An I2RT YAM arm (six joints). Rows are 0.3 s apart.
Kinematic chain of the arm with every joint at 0, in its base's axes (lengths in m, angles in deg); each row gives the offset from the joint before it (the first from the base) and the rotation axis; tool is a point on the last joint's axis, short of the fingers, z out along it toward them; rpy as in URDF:
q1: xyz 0 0 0.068 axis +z
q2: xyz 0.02 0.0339 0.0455 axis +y
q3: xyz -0.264 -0.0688 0 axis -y
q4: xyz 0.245 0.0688 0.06 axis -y
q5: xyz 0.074 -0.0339 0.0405 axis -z
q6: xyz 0.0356 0 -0.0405 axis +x
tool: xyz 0 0 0 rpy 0 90 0
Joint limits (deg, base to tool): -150..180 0..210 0..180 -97..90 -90..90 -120..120
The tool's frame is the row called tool.
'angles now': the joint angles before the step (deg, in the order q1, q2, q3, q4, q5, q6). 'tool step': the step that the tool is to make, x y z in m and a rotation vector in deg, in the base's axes. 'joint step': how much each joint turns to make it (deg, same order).
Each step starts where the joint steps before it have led.
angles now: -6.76, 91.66, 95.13, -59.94, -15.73, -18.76
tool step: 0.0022, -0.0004, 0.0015, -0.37, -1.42, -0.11
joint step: 0.00, -0.01, -0.01, 1.45, 0.23, -0.02
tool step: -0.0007, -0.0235, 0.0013, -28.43, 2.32, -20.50
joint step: -0.36, 0.13, 0.00, 1.31, 34.90, -0.18
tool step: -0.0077, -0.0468, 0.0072, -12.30, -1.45, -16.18
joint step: -6.70, 0.05, 0.01, 3.59, 15.15, 0.27
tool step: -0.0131, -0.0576, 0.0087, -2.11, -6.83, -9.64
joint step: -9.93, 0.03, 0.01, 7.20, -0.34, -0.08
